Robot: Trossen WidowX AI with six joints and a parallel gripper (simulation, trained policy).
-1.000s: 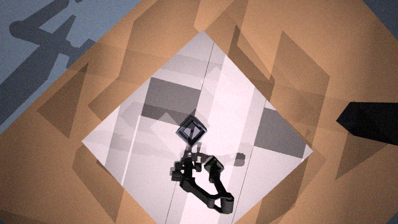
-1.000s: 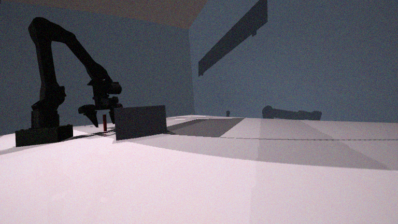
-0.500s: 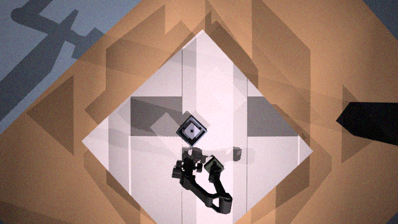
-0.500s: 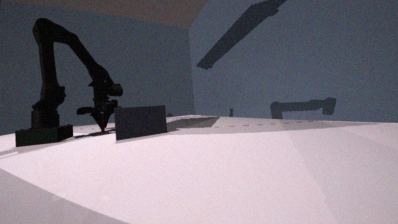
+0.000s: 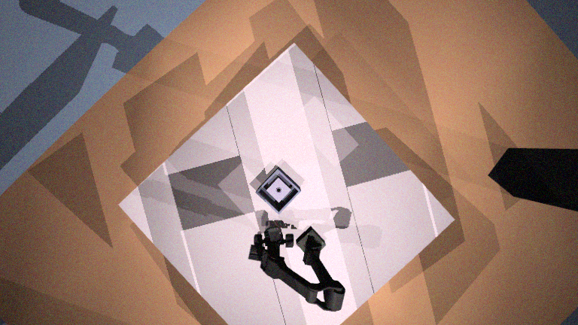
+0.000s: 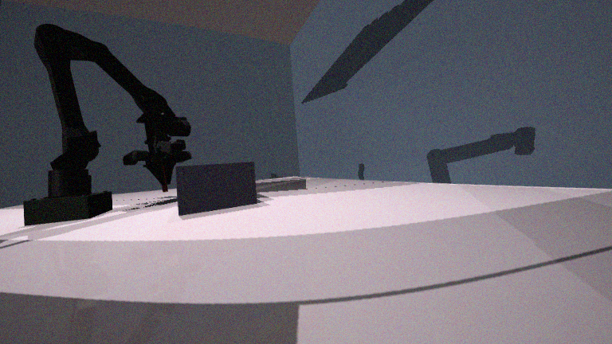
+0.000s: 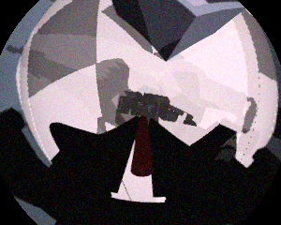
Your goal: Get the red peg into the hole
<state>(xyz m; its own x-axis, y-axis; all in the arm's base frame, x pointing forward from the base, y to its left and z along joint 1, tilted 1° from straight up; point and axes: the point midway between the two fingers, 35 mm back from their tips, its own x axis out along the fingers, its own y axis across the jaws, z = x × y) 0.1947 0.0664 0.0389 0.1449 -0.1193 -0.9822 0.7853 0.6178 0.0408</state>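
The grey box is 110 mm ahead of my gripper tip, 180 mm to the right of it and 30 mm below it. Also, from my gripper tip: red peg: 10 mm behind, 10 mm to the left, 20 mm above.
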